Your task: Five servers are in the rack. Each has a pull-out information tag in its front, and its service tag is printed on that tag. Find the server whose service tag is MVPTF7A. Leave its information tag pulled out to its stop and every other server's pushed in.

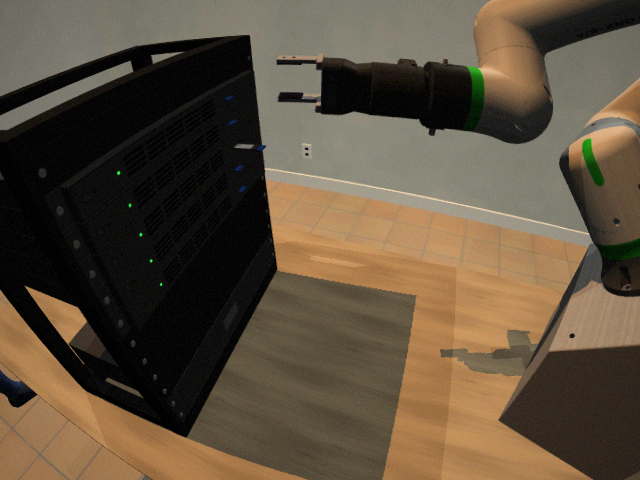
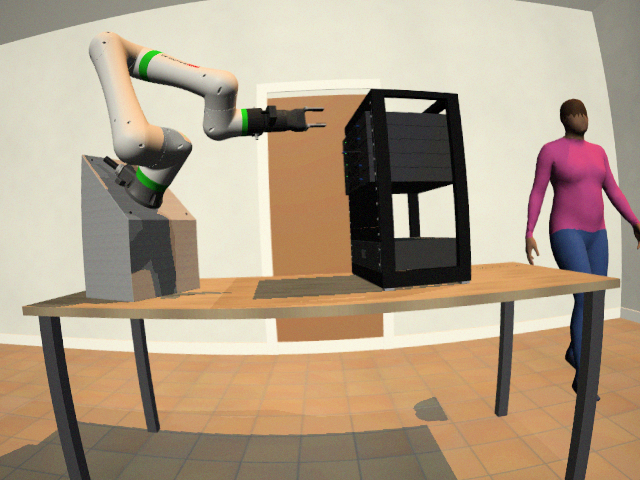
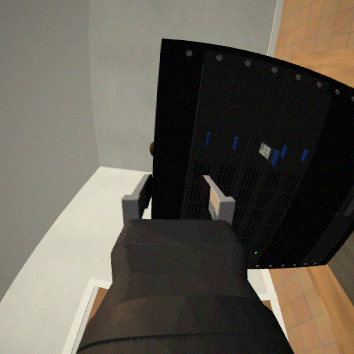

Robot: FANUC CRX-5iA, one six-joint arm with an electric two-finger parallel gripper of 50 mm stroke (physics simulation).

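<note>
The black rack holds five stacked servers. The third server's information tag sticks out, pale with a blue end; its print is too small to read. The first tag, second tag, fourth tag and fifth tag show blue ends close to the fronts. My gripper is open and empty, in front of the rack's upper part, apart from it and higher than the pulled-out tag.
The rack stands on a wooden table. The arm's pedestal stands at the other end. A person stands beyond the rack. A wall with a door is behind.
</note>
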